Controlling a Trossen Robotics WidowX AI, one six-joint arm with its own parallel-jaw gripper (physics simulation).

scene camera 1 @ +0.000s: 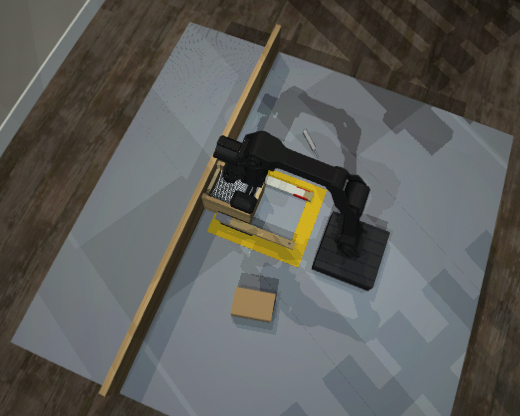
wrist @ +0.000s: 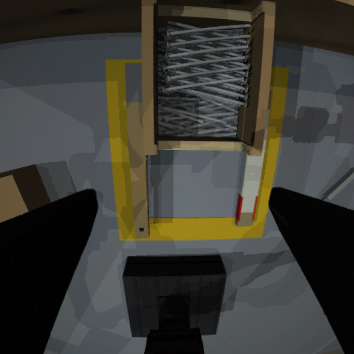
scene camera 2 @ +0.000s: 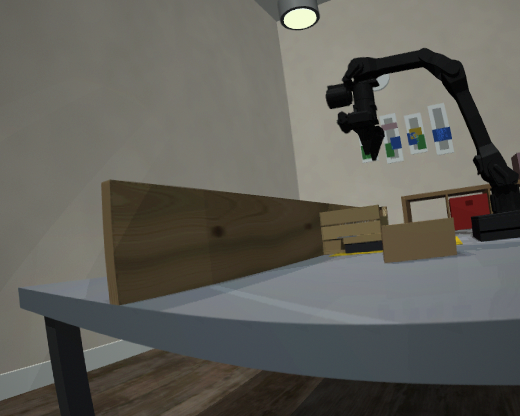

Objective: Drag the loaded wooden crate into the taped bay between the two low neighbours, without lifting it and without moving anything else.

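Where they show: gripper, fingertip midpoint: (scene camera 1: 252,189) (wrist: 185,197) (scene camera 2: 371,157); arm's base at its link origin: (scene camera 1: 349,247) (wrist: 173,306) (scene camera 2: 508,211).
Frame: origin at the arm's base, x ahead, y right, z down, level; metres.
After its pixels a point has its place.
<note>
The wooden crate (scene camera 1: 227,209) {z -0.033, x 0.392, y -0.034 m} (scene camera 2: 351,216) {z -0.036, x 0.391, y -0.034 m} (wrist: 148,80) {z -0.057, x 0.393, y -0.027 m}, loaded with grey nails (wrist: 205,65) {z -0.026, x 0.415, y 0.034 m}, stands upright by the long board, at the far end of the taped bay. The bay's yellow tape (scene camera 1: 310,220) {z 0.055, x 0.140, y 0.059 m} (wrist: 192,228) {z 0.055, x 0.150, y 0.038 m} runs on past the crate on the robot's side. Two low neighbours lie along the bay's sides: a tan wooden strip (scene camera 1: 272,236) {z 0.013, x 0.234, y -0.050 m} (wrist: 139,190) {z 0.013, x 0.247, y -0.051 m} and a white bar with red marks (scene camera 1: 282,186) {z 0.041, x 0.266, y 0.131 m} (wrist: 253,175) {z 0.041, x 0.261, y 0.137 m}. The crate's walls hide their far parts in the wrist view. My gripper (scene camera 2: 374,156) {z -0.183, x 0.326, y 0.000 m} (wrist: 185,197) {z -0.183, x 0.326, y 0.000 m} is open and empty, high above the crate and pointing down.
The long upright board (scene camera 1: 150,295) {z -0.084, x 0.484, y -0.363 m} (scene camera 2: 215,240) {z -0.008, x 0.480, y -0.468 m} (wrist: 50,20) {z -0.002, x 0.478, y -0.153 m} runs behind the crate. A tan box (scene camera 1: 253,304) {z -0.004, x 0.212, y -0.270 m} (scene camera 2: 420,241) {z 0.028, x 0.204, y -0.307 m} (wrist: 12,195) {z -0.004, x 0.245, y -0.249 m} stands outside the bay beyond the tan strip. A thin pale stick (scene camera 1: 310,141) {z 0.044, x 0.235, y 0.327 m} (wrist: 340,185) {z 0.044, x 0.239, y 0.327 m} lies on the opposite side. The robot base (scene camera 1: 350,265) {z -0.001, x -0.021, y -0.051 m} (wrist: 175,295) {z -0.002, x 0.036, y 0.004 m} faces the near tape.
</note>
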